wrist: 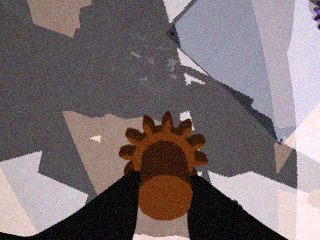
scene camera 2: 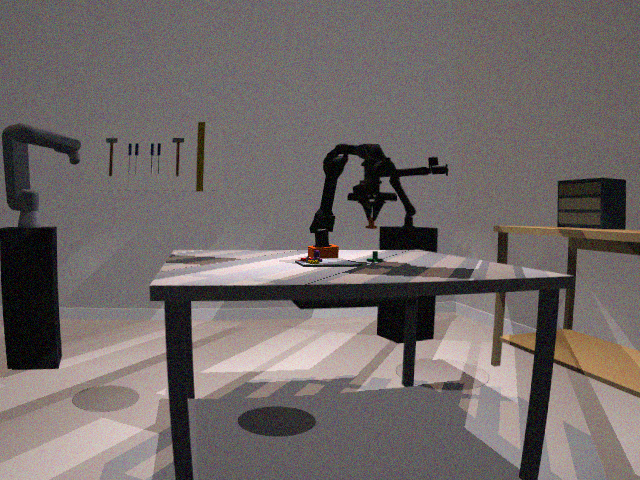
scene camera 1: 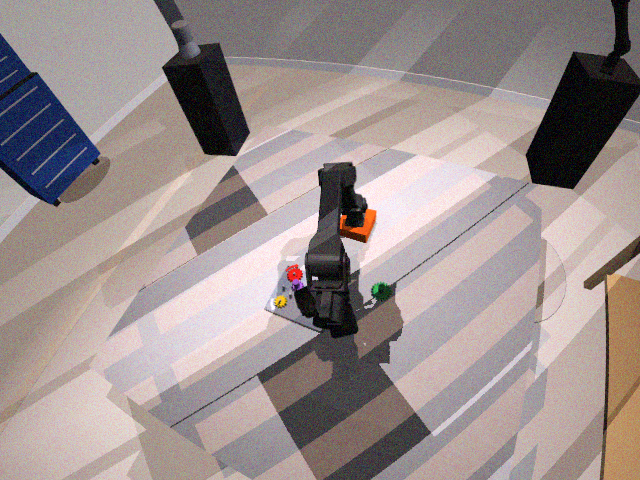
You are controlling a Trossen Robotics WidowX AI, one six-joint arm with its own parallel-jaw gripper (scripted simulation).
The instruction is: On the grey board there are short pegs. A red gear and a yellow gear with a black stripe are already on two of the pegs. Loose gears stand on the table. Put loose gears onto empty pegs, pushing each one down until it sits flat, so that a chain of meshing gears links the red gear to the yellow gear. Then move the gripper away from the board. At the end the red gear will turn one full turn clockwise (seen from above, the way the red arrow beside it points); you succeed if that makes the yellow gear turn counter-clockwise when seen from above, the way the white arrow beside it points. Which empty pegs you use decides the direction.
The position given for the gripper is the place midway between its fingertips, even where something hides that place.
Scene:
The gripper (scene camera 1: 338,309) holds an orange gear (wrist: 165,155).

